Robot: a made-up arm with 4 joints.
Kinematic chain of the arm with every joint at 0, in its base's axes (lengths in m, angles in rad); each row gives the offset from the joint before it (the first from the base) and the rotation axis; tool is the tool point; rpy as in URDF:
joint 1: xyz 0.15 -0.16 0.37 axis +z
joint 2: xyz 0 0.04 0.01 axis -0.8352 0.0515 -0.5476
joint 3: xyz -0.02 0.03 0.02 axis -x
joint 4: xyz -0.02 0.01 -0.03 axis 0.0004 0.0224 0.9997
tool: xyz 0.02 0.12 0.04 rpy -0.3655 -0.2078 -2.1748
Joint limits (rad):
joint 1: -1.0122..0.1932
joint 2: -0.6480..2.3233
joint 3: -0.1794..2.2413
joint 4: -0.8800..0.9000
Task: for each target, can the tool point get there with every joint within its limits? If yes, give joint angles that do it. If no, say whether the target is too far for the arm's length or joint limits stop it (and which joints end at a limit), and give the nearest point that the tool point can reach.
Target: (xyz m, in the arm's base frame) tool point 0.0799 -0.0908 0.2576
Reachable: yes | joints -0.1147 0.8312 1.4009 0.6131
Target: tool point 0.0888 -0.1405 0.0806
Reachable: no: too far | nearest point 0.1256 -0.1308 0.2051 | short by 0.130 m
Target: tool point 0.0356 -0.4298 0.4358
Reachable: no: too far | nearest point 0.1346 -0.2452 0.3616 | short by 0.222 m
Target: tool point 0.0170 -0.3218 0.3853
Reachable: no: joint limits stop it (at a limit: joint 1, joint 2) | nearest point 0.0790 -0.2193 0.3567 | short by 0.123 m
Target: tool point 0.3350 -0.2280 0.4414
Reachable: no: joint limits stop it (at a limit: joint 1, joint 3, joint 4) | nearest point 0.3066 -0.1623 0.3921 | short by 0.087 m
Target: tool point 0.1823 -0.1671 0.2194
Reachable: yes | joints -0.2963 1.9953 0.2760 0.3021
